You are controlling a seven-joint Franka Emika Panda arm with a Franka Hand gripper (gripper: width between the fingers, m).
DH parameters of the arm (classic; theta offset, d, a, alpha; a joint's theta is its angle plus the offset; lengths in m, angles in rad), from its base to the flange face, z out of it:
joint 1: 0 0.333 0 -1.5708
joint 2: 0 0 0 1.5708
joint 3: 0 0.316 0.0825 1.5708
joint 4: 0 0 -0.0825 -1.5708
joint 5: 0 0.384 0 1.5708
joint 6: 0 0 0.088 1.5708
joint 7: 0 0.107 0 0
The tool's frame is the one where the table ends.
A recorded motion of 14 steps. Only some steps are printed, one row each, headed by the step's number.
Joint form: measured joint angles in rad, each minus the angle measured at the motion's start. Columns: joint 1, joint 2, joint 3, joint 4, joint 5, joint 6, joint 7.
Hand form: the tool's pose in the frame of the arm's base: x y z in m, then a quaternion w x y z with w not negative. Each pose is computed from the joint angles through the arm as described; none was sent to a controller.
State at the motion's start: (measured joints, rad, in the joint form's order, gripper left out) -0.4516 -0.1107 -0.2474 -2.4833 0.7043 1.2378 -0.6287
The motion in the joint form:
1: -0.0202 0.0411 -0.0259 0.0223 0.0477 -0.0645 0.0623
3: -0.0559 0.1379 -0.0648 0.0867 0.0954 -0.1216 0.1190
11: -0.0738 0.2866 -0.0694 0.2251 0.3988 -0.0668 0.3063
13: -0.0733 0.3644 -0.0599 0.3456 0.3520 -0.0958 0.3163
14: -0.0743 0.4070 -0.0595 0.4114 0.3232 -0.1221 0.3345
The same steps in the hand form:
1: 0.3105 -0.1628 0.3350 0.61556 -0.74935 0.13974 0.20008
3: 0.3137 -0.1944 0.3254 0.64303 -0.71212 0.19131 0.20685
11: 0.3748 -0.2398 0.3198 0.68323 -0.64647 0.30657 0.14592
13: 0.3960 -0.2566 0.3190 0.66172 -0.66954 0.29279 0.16769
14: 0.4051 -0.2663 0.3184 0.64985 -0.67786 0.28895 0.18630

